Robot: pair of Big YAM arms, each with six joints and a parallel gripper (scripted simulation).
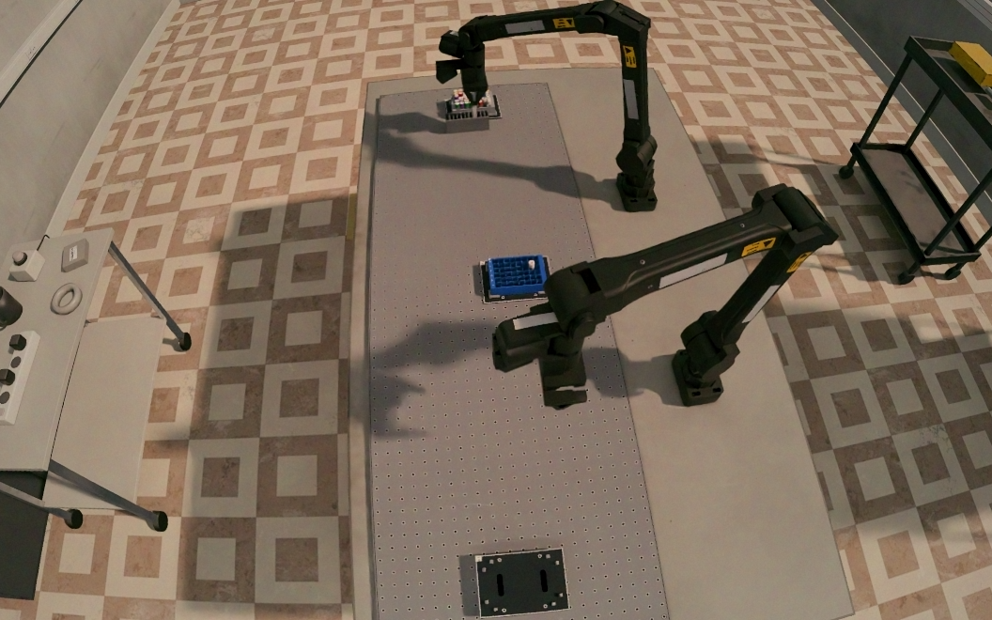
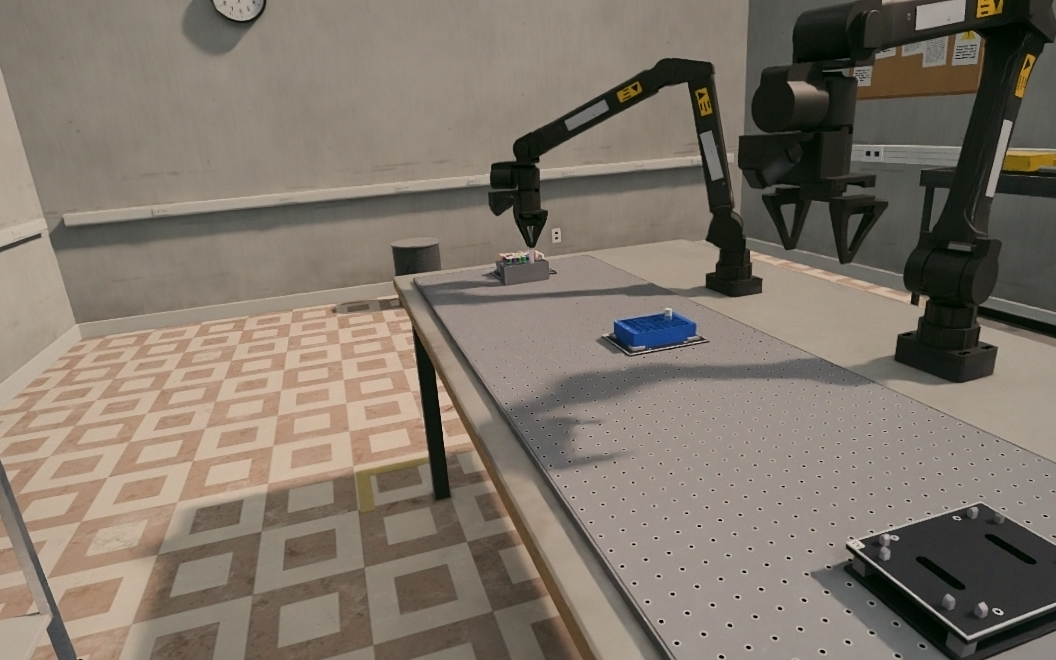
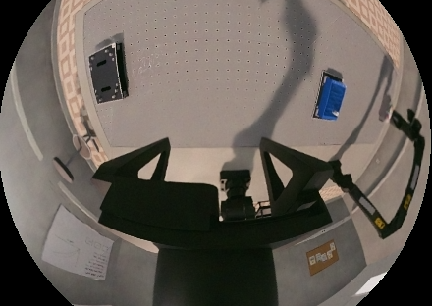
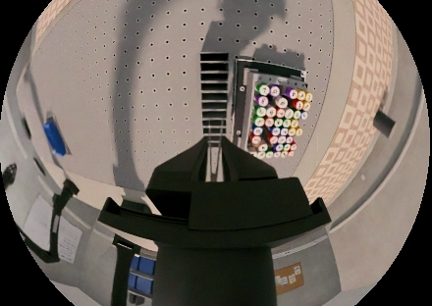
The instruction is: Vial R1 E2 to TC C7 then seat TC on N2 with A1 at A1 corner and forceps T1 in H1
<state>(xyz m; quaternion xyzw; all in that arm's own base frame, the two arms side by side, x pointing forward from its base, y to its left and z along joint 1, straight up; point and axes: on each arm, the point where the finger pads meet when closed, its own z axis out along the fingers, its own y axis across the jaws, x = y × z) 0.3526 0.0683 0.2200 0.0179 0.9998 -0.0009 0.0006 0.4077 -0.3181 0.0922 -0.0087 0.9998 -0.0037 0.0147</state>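
My right hand is 3 cm above the forceps T1. From my right hand the other things lie so: nest N2: 126 cm to the left, 7 cm below, 3 cm ahead.
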